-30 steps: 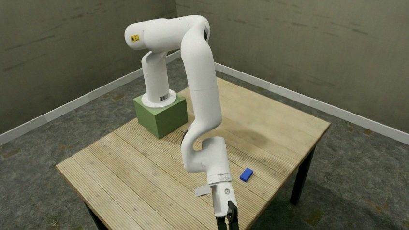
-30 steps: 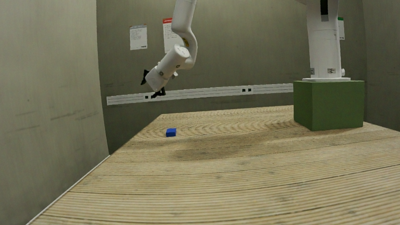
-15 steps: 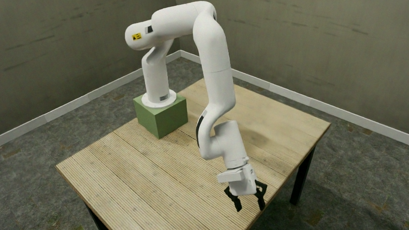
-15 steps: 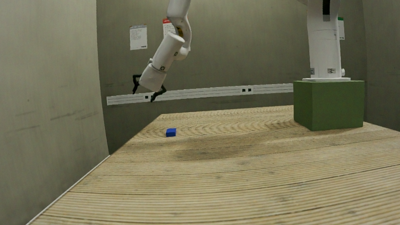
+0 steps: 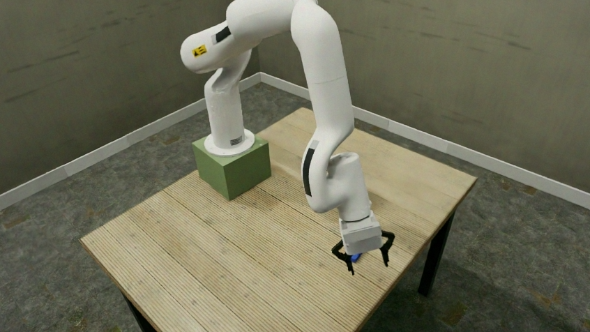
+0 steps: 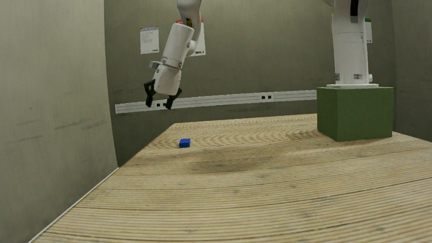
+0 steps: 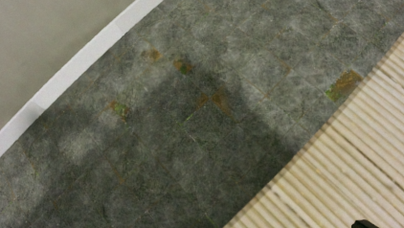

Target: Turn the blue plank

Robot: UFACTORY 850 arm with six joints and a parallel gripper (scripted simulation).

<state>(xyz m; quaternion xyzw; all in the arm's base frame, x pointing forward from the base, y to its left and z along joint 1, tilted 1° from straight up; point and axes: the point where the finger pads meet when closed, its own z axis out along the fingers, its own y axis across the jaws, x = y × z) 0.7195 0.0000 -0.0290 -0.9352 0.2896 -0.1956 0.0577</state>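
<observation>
My hand is 13 cm above the blue plank, 12 cm past it and 9 cm to the right of it.
</observation>
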